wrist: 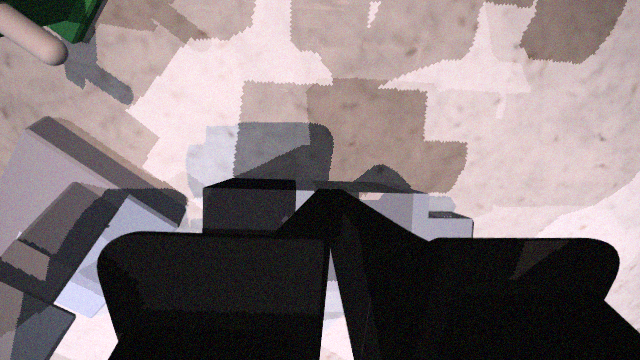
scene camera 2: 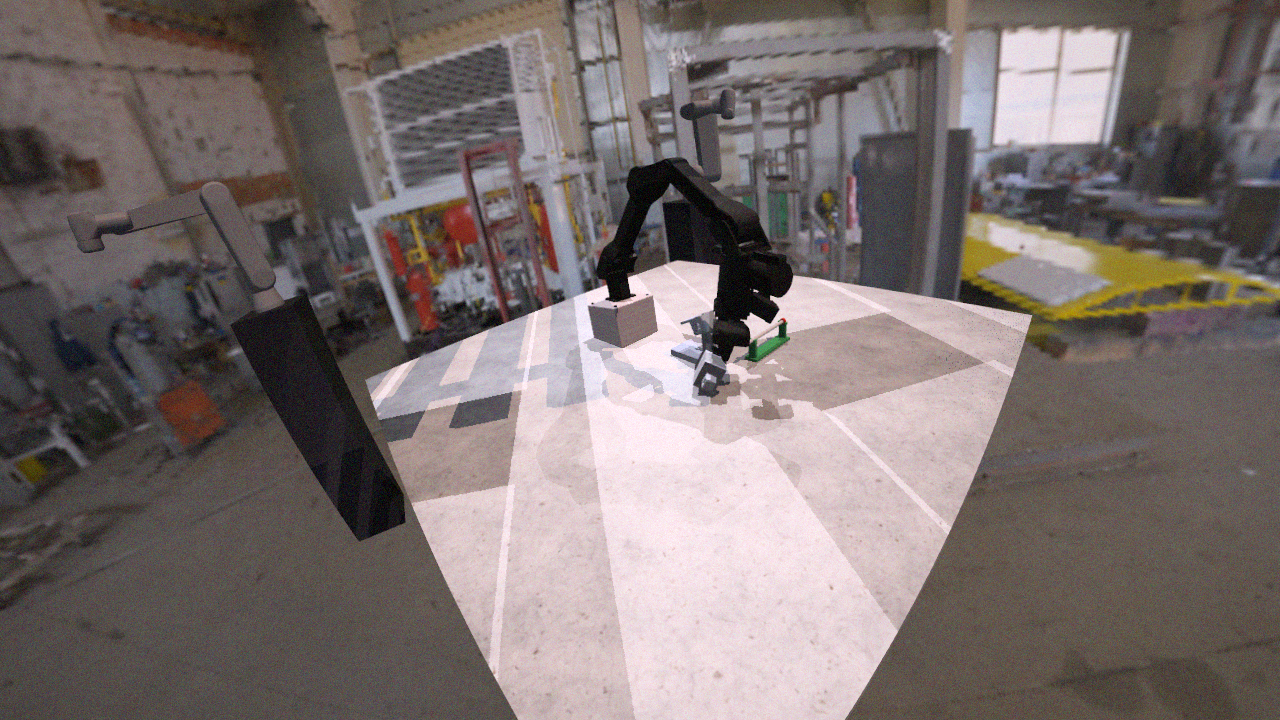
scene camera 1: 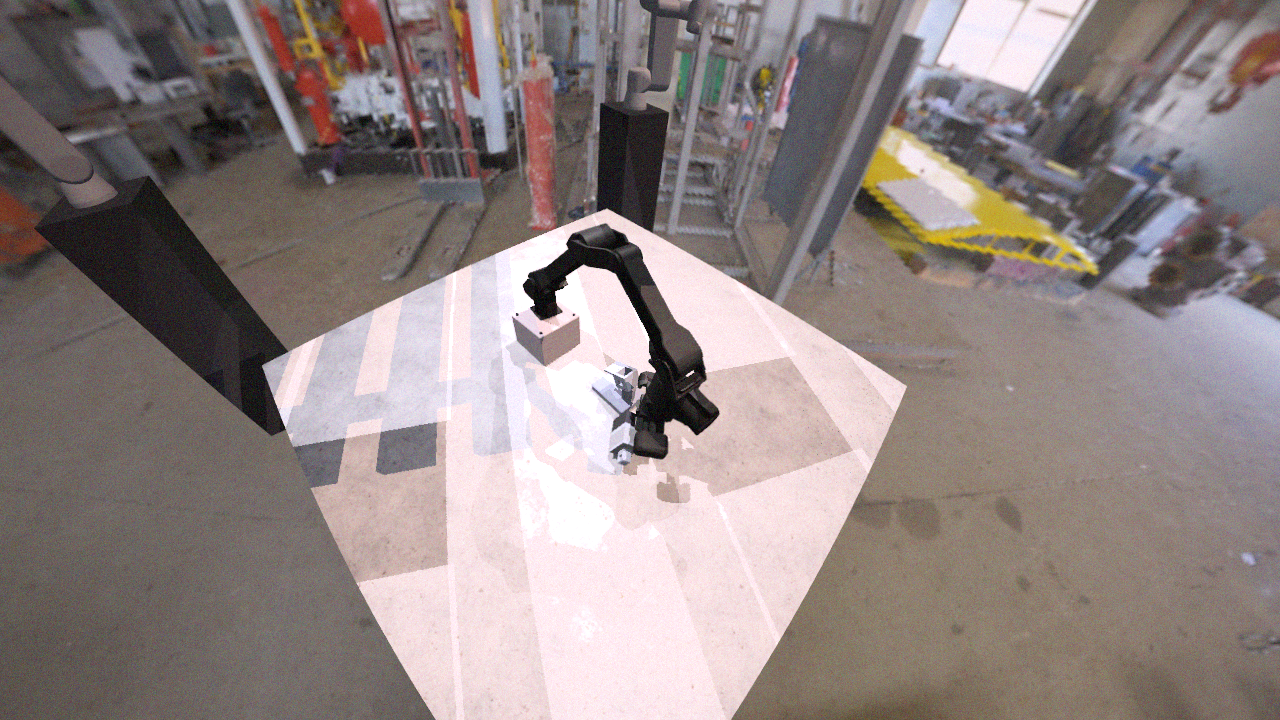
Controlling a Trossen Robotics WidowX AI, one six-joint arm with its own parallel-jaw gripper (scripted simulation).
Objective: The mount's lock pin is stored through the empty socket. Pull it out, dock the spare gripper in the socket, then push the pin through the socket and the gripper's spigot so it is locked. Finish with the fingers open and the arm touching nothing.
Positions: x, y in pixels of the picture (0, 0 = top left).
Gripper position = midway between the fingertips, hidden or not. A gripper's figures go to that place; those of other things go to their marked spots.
Labels:
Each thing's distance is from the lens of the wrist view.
my gripper (wrist: 328, 201): 0.12 m
spare gripper (wrist: 245, 206): 0.12 m
socket (wrist: 71, 199): 0.18 m
The marked spots on the socket and the spare gripper are 0.09 m apart.

